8 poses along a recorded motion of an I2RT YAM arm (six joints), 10 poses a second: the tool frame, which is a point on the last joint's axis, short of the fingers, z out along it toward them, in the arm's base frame.
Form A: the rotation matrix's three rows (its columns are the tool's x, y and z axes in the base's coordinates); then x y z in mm. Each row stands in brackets.
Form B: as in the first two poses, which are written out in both.
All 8 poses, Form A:
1: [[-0.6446, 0.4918, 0.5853], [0.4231, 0.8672, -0.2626], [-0.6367, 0.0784, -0.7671]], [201, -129, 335]
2: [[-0.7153, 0.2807, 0.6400], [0.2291, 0.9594, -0.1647], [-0.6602, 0.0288, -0.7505]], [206, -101, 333]
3: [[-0.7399, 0.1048, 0.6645], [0.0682, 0.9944, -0.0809], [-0.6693, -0.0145, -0.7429]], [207, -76, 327]
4: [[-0.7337, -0.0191, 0.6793], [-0.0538, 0.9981, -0.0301], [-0.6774, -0.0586, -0.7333]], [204, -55, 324]
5: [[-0.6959, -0.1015, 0.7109], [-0.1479, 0.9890, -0.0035], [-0.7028, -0.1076, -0.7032]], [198, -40, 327]
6: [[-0.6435, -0.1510, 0.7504], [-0.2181, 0.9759, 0.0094], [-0.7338, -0.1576, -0.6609]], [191, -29, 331]
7: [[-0.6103, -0.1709, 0.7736], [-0.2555, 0.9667, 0.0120], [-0.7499, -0.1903, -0.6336]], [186, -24, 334]
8: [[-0.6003, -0.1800, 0.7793], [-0.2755, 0.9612, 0.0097], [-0.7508, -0.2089, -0.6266]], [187, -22, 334]
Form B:
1: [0.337, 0.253, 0.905, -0.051, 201, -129, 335]
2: [0.351, 0.138, 0.925, -0.037, 206, -101, 333]
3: [0.358, 0.046, 0.932, -0.026, 207, -76, 327]
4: [0.364, -0.020, 0.931, -0.024, 204, -55, 324]
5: [0.384, -0.068, 0.920, -0.030, 198, -40, 327]
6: [0.410, -0.102, 0.906, -0.041, 191, -29, 331]
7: [0.425, -0.119, 0.896, -0.050, 186, -24, 334]
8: [0.428, -0.128, 0.893, -0.056, 187, -22, 334]
